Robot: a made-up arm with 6 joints.
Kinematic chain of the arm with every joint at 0, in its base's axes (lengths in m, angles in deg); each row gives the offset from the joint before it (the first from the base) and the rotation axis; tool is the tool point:
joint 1: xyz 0 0 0.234 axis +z
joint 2: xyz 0 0.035 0 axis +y
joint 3: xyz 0 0 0.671 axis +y
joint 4: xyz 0 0 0.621 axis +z
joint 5: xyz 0 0 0 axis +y
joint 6: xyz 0 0 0.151 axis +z
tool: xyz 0 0 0
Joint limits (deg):
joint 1: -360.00..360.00
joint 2: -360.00..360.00
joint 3: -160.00..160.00
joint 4: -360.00..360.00
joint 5: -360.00..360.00
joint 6: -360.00..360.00
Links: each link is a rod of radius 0.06 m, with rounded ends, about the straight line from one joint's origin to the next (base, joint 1, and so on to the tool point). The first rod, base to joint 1, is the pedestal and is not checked.
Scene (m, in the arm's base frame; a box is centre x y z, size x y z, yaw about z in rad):
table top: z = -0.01
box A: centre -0.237 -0.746 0.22 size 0.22 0.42 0.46 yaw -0
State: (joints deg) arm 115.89 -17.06 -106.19 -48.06 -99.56 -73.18
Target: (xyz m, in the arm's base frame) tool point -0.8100 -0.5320 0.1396
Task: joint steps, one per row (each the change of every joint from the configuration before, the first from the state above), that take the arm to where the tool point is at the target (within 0.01 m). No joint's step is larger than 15 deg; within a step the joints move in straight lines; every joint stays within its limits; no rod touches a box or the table.
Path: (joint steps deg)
1: -13.67 1.40 8.46 -10.32 -1.74 -7.44
2: -13.66 1.41 8.46 -10.33 -1.74 -7.44
3: -13.67 1.40 8.47 -10.32 -1.74 -7.44
4: -10.61 -13.72 0.63 6.63 6.64 7.44
5: -10.62 -13.73 0.63 6.62 6.64 7.44
6: -10.61 -13.72 0.63 6.63 6.64 7.44

